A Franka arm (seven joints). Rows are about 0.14 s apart.
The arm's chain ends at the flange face. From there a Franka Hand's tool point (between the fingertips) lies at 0.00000 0.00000 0.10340 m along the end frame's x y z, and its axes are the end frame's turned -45 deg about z.
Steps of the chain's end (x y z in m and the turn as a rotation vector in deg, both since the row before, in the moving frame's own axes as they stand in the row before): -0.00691 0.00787 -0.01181 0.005 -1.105 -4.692; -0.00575 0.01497 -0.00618 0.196 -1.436 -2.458; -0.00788 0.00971 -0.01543 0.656 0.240 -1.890; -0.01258 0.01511 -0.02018 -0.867 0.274 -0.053; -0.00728 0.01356 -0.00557 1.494 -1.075 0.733; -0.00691 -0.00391 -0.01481 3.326 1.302 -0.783
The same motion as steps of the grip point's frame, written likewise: -0.01191 -0.00068 -0.01183 0.785 -0.778 -4.692; -0.01628 0.00447 -0.00621 1.154 -0.877 -2.458; -0.01130 0.00074 -0.01544 0.294 0.634 -1.890; -0.02034 0.00325 -0.02019 -0.807 -0.419 -0.053; -0.01418 0.00117 -0.00562 1.817 0.296 0.733; 0.00376 -0.01027 -0.01501 1.431 3.272 -0.783
